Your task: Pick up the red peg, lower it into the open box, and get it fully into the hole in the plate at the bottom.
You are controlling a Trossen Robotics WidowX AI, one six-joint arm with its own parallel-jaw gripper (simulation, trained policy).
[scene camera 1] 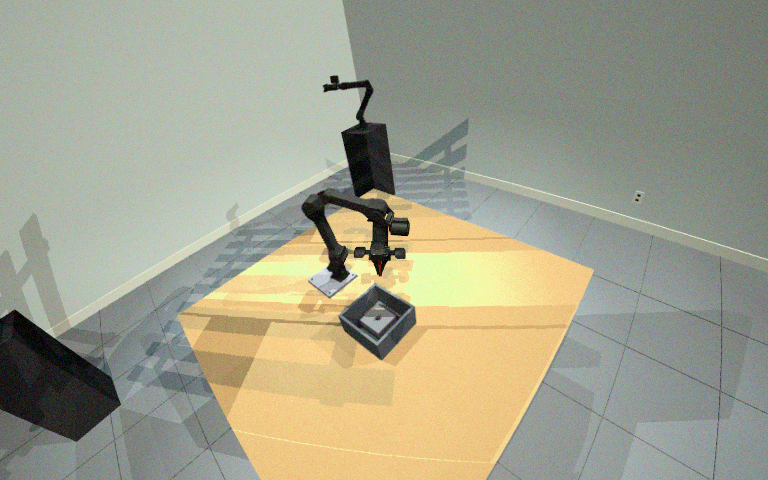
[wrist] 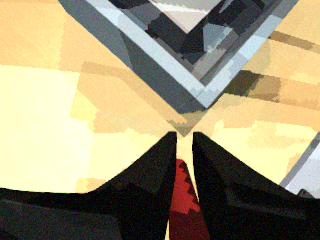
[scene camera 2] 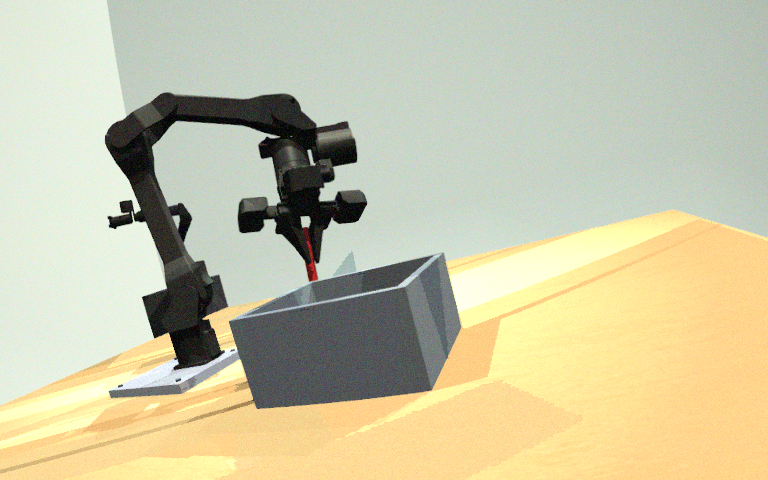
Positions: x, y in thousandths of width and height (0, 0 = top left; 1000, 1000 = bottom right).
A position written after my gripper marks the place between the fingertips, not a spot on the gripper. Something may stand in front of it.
my gripper: scene camera 1 494, 572; wrist 577, 581; scene camera 2 408, 547
